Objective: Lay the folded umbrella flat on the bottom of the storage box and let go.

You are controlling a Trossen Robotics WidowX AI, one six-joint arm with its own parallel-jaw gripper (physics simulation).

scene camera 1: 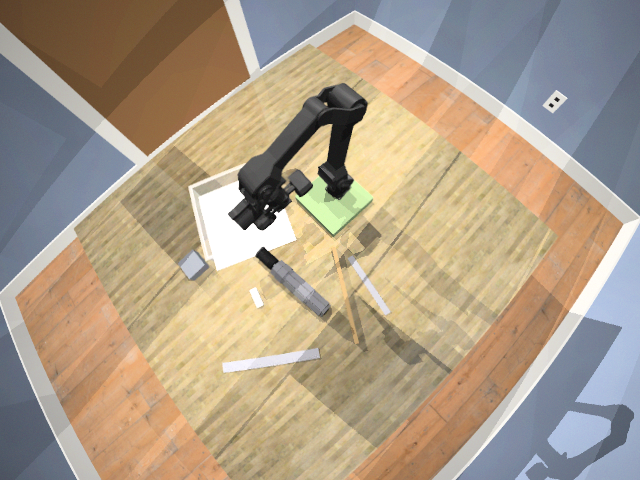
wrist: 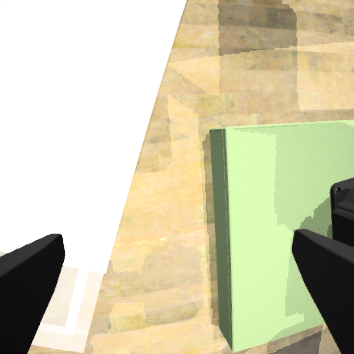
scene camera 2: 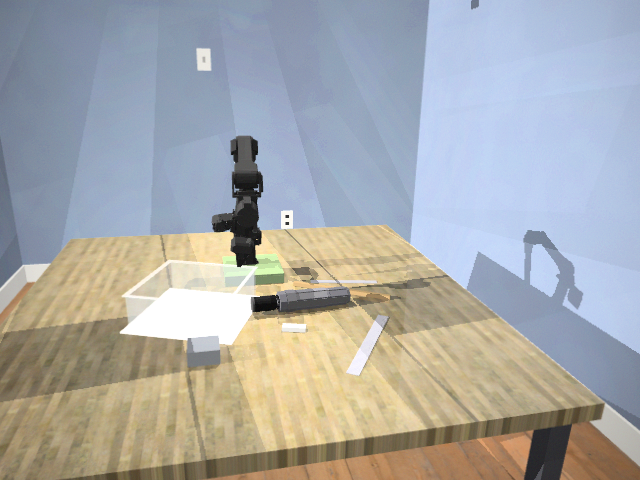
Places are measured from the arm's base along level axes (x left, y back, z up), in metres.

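Pixels of known places: gripper, between the fingertips: [scene camera 1: 287,205] [wrist: 179,243] [scene camera 2: 238,258]; arm's base, origin of its link: [scene camera 1: 338,188] [scene camera 2: 247,261].
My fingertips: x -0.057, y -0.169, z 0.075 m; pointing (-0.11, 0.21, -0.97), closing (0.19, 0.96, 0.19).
Observation:
For each thing: its top centre in the pictures, then the offset to it from my fingertips.
- folded umbrella, centre of its top: [scene camera 2: 301,289] [scene camera 1: 290,279] dx +0.142, dy -0.157, dz -0.051 m
- storage box, centre of its top: [scene camera 2: 195,280] [scene camera 1: 234,206] dx -0.136, dy -0.102, dz -0.011 m
- grey block, centre of its top: [scene camera 2: 203,343] [scene camera 1: 191,264] dx -0.146, dy -0.334, dz -0.072 m
- small white piece, centre of its top: [scene camera 2: 294,325] [scene camera 1: 256,297] dx +0.088, dy -0.269, dz -0.096 m
- wooden stick, centre of its top: [scene camera 2: 340,288] [scene camera 1: 345,293] dx +0.289, dy -0.083, dz -0.096 m
The folded umbrella [scene camera 1: 299,286] [scene camera 2: 315,298], grey with a black handle, lies on the table outside the storage box. Its handle end is close beside the box. It does not show in the wrist view. The storage box [scene camera 1: 227,248] [scene camera 2: 186,315] [wrist: 60,125] has a white bottom and pale, see-through walls. My gripper [scene camera 1: 282,202] [scene camera 2: 250,241] [wrist: 179,243] is open with nothing between its fingers. It hangs above the table between the box and the green block, away from the umbrella. In the wrist view one finger is over the box's edge and the other over the block.
The arm's base stands on a green block [scene camera 1: 334,221] [scene camera 2: 271,276] [wrist: 250,225]. A grey block [scene camera 1: 192,264] [scene camera 2: 203,351] is beside the box. A small white piece [scene camera 1: 256,297] [scene camera 2: 293,328], two pale strips [scene camera 1: 271,360] [scene camera 1: 369,285] and a wooden stick [scene camera 1: 345,297] lie around the umbrella.

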